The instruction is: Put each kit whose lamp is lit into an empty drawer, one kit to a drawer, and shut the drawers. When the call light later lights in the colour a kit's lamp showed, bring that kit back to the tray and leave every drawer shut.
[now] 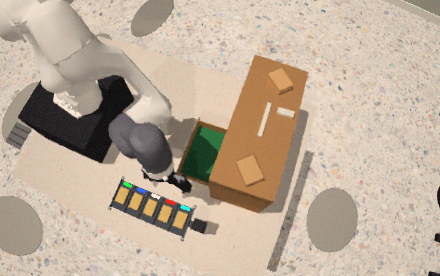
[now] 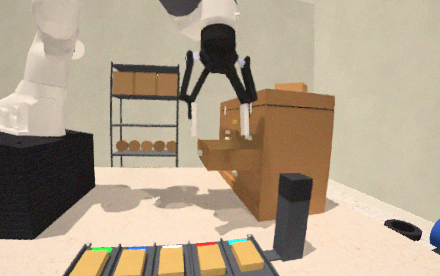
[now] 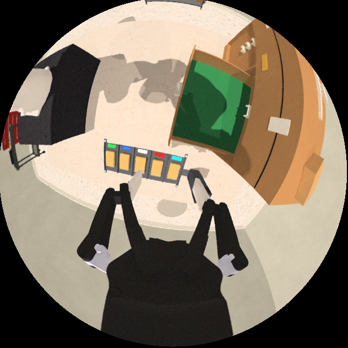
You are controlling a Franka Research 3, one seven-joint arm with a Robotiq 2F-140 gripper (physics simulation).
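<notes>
Five yellow kits stand in the dark tray (image 1: 142, 205) (image 2: 187, 261). They are the green-marked kit (image 1: 121, 195) (image 3: 110, 158), blue-marked kit (image 1: 135, 201) (image 3: 125, 161), white-marked kit (image 1: 150, 207) (image 3: 140, 164), red-marked kit (image 1: 165, 213) (image 3: 157, 167) and cyan-marked kit (image 1: 180, 219) (image 3: 173, 171). The call light post (image 1: 198, 226) (image 2: 291, 220) has a black, unlit top. One drawer (image 2: 220, 155) (image 3: 220, 64) is pulled out of the brown cabinet (image 1: 240, 135) (image 2: 295, 150); its green floor carries no kit. My gripper (image 2: 219, 120) (image 3: 167, 180) is open and empty, fingers down, above and between tray and drawer.
The black pedestal (image 1: 65, 120) (image 2: 45, 185) stands at the left. Two wooden blocks (image 1: 280, 81) (image 1: 250, 170) and a long white bar (image 1: 264, 120) lie on the cabinet top. A shelf rack (image 2: 111, 115) stands at the back. The open drawer juts out from the cabinet, close to the gripper.
</notes>
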